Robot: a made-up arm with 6 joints.
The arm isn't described. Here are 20 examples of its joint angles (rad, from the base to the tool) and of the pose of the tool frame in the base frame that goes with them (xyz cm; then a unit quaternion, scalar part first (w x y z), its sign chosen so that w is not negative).
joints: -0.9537 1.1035 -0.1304 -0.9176 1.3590 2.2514
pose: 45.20 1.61 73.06 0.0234 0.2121 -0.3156 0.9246
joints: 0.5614 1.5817 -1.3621 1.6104 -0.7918 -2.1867
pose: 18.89 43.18 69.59 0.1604 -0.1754 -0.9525 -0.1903
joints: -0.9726 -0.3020 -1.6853 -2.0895 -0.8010 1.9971
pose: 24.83 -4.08 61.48 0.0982 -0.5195 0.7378 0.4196
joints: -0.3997 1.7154 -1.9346 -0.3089 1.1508 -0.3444
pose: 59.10 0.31 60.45 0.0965 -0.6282 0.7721 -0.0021
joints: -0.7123 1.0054 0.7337 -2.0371 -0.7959 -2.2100
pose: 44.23 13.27 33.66 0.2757 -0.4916 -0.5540 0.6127
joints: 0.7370 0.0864 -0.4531 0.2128 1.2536 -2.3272
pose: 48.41 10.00 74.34 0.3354 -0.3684 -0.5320 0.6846
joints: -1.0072 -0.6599 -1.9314 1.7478 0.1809 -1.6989
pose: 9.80 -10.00 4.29 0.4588 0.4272 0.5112 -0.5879
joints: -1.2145 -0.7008 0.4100 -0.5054 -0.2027 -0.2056
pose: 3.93 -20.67 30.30 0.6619 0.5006 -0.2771 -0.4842
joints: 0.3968 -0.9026 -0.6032 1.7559 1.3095 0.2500
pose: 26.03 -17.91 13.54 0.6263 0.3654 0.6873 0.0420
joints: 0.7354 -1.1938 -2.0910 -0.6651 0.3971 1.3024
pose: 53.31 15.65 26.73 0.0772 0.5983 -0.7002 -0.3819
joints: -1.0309 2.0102 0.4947 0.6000 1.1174 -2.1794
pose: 39.02 -0.28 82.94 0.3032 -0.5530 -0.6143 0.4742
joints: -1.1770 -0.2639 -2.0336 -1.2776 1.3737 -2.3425
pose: 49.47 -13.96 36.57 0.2687 0.2808 -0.7583 0.5233
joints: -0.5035 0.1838 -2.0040 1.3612 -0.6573 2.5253
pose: 23.85 -43.42 42.36 0.3163 -0.7878 -0.3476 -0.3981
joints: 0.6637 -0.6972 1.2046 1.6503 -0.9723 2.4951
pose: 55.13 -29.03 27.76 0.2191 -0.2845 -0.0564 0.9316
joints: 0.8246 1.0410 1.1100 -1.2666 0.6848 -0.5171
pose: 11.24 22.58 28.88 0.2933 0.5869 0.7438 -0.1276
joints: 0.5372 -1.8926 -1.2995 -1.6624 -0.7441 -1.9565
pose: 37.96 0.66 50.97 0.5219 0.7439 -0.3176 0.2709
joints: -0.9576 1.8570 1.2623 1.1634 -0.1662 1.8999
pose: 31.28 -11.92 82.17 0.6824 -0.2419 0.6287 0.2839
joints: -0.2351 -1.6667 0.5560 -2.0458 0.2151 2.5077
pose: 37.26 -1.00 47.68 0.1494 0.2780 0.9087 -0.2731
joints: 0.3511 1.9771 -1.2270 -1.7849 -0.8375 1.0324
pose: 29.30 12.23 12.79 0.2676 0.4852 -0.4660 0.6898
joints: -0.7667 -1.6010 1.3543 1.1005 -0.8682 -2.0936
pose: 32.08 26.07 -1.43 0.8959 -0.0996 0.1701 0.3982
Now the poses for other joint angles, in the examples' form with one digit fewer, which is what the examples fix.
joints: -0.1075 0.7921 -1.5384 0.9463 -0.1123 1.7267
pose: 43.9 -15.0 75.9 0.128 0.503 0.821 -0.237
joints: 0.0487 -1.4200 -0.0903 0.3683 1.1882 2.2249
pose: 36.7 -23.9 7.2 0.185 0.209 0.931 0.233
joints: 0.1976 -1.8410 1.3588 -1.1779 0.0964 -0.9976
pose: 21.3 -3.3 40.4 0.666 -0.147 -0.410 -0.605
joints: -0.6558 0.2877 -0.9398 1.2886 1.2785 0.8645
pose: 14.5 -34.5 36.9 0.382 0.259 0.874 -0.153
